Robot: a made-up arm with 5 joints. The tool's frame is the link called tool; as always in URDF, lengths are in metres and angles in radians. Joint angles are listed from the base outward. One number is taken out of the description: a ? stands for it. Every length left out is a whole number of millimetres.
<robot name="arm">
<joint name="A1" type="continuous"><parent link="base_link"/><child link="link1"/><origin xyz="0 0 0.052"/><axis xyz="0 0 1"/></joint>
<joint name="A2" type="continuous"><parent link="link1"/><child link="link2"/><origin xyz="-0.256 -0.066 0"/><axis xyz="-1 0 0"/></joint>
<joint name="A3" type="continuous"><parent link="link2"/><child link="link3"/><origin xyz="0 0.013 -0.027"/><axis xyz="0 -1 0"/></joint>
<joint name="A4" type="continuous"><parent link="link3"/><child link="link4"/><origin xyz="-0.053 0 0.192"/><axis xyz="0 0 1"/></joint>
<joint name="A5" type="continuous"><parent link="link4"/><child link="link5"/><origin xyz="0.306 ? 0"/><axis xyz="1 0 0"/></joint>
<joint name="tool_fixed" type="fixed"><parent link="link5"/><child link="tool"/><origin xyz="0 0.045 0.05"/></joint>
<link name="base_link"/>
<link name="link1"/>
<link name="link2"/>
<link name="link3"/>
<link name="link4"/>
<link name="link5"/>
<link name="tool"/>
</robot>
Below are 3 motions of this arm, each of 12 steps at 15 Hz.
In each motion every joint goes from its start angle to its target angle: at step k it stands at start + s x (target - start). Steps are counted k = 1, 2, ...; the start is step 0. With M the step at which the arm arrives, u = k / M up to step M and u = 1 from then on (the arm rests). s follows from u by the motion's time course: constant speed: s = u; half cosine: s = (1 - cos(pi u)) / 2; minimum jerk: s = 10 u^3 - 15 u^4 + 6 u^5.
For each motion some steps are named. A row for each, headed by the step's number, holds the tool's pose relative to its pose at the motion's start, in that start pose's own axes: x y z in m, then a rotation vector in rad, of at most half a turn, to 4 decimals.
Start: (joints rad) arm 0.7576 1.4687 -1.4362 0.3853 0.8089
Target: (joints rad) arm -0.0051 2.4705 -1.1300 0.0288 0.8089
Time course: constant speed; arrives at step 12
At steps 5, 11, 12:
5: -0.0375 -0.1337 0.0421 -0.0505 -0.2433 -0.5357
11: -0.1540 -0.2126 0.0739 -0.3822 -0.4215 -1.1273
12: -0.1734 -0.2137 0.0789 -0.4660 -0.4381 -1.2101

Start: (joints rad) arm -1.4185 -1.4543 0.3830 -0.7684 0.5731
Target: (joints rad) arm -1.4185 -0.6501 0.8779 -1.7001 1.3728
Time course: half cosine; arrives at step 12
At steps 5, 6, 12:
5: -0.0831 -0.0297 0.1066 0.2835 -0.3791 0.0583
6: -0.1184 -0.0452 0.1360 0.4069 -0.4943 0.1121
12: -0.2371 -0.1393 0.2022 0.9707 -0.7989 0.4279

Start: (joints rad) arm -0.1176 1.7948 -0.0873 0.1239 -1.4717
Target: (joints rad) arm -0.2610 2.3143 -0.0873 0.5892 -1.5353
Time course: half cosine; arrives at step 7
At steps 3, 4, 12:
3: -0.0207 0.0487 0.0642 -0.2117 -0.1715 0.1103
4: -0.0399 0.0834 0.0930 -0.3258 -0.2733 0.1857
12: -0.0869 0.1494 0.1263 -0.5111 -0.4554 0.3378

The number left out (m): 0.049
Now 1 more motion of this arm.
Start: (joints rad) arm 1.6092 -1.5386 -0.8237 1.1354 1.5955
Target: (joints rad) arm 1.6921 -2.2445 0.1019 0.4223 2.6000
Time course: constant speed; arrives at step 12
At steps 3, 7, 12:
3: -0.0592 0.0431 -0.0062 0.1359 -0.0293 0.2290
7: -0.1629 0.0907 0.0035 0.3952 -0.0022 0.6113
12: -0.3144 0.1008 0.0424 0.8142 0.1821 1.1639

